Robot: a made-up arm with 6 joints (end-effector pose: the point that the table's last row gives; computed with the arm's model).
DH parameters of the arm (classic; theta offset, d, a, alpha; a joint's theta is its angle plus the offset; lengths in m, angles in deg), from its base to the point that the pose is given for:
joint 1: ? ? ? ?
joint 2: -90 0 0.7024 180
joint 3: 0 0 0.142 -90
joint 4: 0 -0.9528 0 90
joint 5: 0 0 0 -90
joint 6: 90 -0.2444 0 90
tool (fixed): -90 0 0 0
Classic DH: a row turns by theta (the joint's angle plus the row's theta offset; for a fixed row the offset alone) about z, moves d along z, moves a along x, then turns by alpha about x.
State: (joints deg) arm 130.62 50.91 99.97 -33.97 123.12 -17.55
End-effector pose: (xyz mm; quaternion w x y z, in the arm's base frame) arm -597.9 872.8 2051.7 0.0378 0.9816 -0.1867 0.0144
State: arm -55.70 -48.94 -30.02 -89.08 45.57 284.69
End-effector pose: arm 245.7 -669.8 1748.5 0.1021 0.6166 -0.7780 0.0641
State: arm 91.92 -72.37 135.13 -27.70 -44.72 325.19
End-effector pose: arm -30.7 -1470.0 487.4 0.2133 -0.5536 0.6621 -0.4579
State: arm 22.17 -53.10 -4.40 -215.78 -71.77 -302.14
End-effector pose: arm 120.3 -97.5 2198.7 0.1675 -0.6358 0.3374 -0.6737
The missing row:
joint 1: 0 0.7857 0.2052 -90
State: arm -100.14 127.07 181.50 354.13 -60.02 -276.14
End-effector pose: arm -233.4 -1427.9 1196.8 0.5377 -0.4089 0.5001 -0.5418
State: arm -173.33 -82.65 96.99 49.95 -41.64 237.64
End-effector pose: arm 1601.6 312.5 845.2 0.5516 -0.7321 -0.3996 0.0059
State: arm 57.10 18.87 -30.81 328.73 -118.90 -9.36
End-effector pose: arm 418.0 850.7 787.5 0.0324 -0.2613 0.9593 0.1023
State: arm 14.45 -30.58 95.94 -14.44 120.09 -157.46
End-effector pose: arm -882.5 -281.9 1851.3 0.3301 0.4862 0.2180 -0.7792
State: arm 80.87 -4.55 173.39 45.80 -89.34 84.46
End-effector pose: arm 45.3 -822.1 1548.6 0.9246 0.0003 -0.3770 -0.0542
